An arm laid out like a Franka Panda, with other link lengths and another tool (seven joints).
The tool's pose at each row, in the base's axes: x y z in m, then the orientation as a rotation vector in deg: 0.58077 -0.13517 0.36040 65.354 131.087 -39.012; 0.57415 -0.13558 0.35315 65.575 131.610 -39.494; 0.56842 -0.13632 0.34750 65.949 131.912 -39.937; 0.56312 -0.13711 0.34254 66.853 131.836 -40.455; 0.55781 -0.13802 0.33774 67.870 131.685 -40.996; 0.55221 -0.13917 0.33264 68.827 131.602 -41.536; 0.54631 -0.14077 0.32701 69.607 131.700 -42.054
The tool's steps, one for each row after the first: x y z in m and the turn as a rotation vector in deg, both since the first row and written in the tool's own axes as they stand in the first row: 0.00777 -0.00412 0.00439 0.477 0.464 -0.253; 0.01388 -0.00802 0.00795 0.950 0.833 -0.309; 0.01931 -0.01174 0.01111 1.604 1.155 0.075; 0.02458 -0.01557 0.01422 2.303 1.476 0.545; 0.03004 -0.01970 0.01765 2.990 1.826 0.948; 0.03574 -0.02420 0.02171 3.623 2.237 1.173
